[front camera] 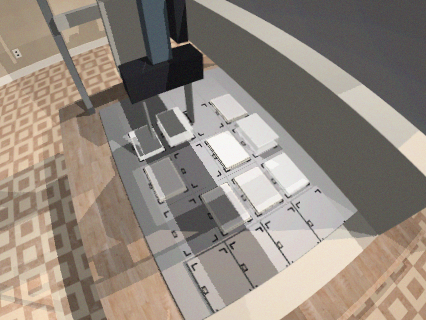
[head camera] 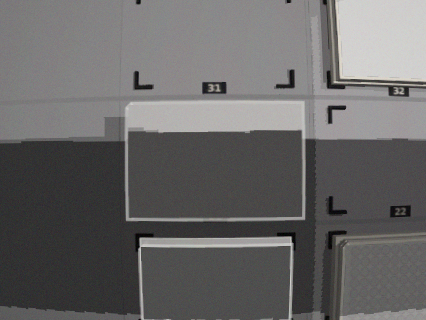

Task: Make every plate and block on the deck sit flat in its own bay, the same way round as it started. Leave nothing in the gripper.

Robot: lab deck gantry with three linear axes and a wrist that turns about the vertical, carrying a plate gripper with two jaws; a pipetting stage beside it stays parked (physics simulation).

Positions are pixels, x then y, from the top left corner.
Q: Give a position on a bay 44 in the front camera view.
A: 313, 206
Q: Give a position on a bay 31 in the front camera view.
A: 206, 121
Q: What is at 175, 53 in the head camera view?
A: A bay 31.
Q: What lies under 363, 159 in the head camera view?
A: A bay 22.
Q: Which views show my gripper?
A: The front camera view only.
